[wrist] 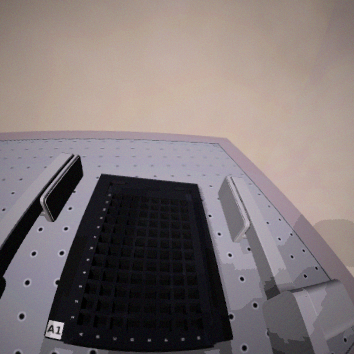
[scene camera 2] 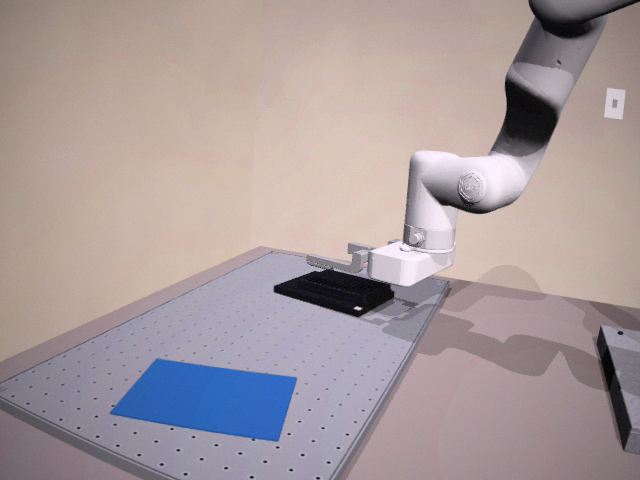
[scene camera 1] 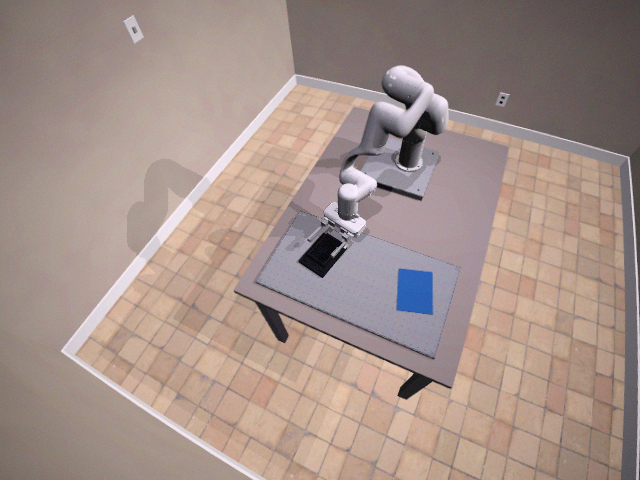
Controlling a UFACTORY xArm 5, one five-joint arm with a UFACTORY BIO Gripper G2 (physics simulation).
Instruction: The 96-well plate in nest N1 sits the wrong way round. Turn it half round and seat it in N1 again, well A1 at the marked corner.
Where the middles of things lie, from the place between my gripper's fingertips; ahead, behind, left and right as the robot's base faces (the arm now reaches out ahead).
My hand is 30 mm past the black 96-well plate (scene camera 2: pixel 362 291), 10 mm to the right of it and 50 mm above it. Round my hand: black nest (scene camera 2: pixel 334 304): 10 mm behind, 60 mm below; blue mat (scene camera 2: pixel 234 402): 50 mm ahead, 380 mm to the left, 70 mm below.
